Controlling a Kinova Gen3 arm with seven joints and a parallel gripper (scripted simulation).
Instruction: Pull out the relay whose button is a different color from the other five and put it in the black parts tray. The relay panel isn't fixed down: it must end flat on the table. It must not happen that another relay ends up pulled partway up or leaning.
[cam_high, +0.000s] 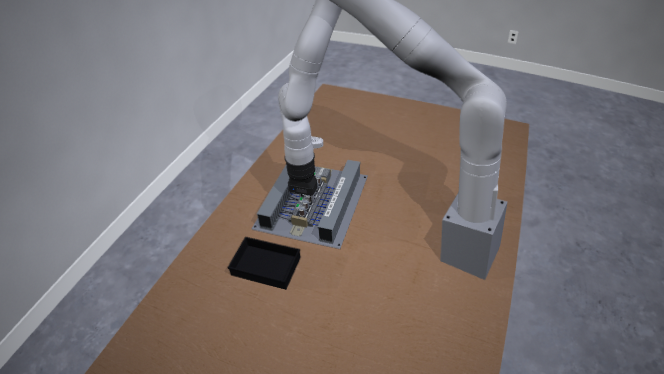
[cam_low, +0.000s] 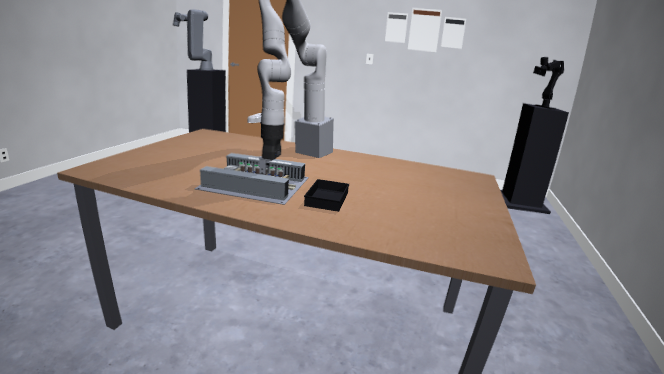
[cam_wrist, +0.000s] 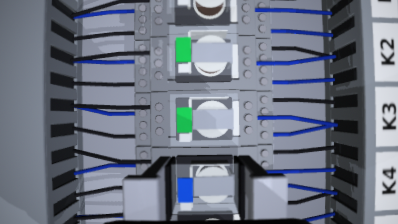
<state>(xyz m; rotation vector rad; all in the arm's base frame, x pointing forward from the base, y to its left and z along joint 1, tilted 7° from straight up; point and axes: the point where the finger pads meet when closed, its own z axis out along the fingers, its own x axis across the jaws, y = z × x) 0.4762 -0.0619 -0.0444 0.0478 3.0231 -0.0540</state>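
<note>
My hand is 10 mm above the k4 relay. Round my hand: k2 relay (60 mm to the right, 10 mm below); k3 relay (30 mm to the right, 10 mm below); grey relay panel (40 mm to the right, 30 mm below).
</note>
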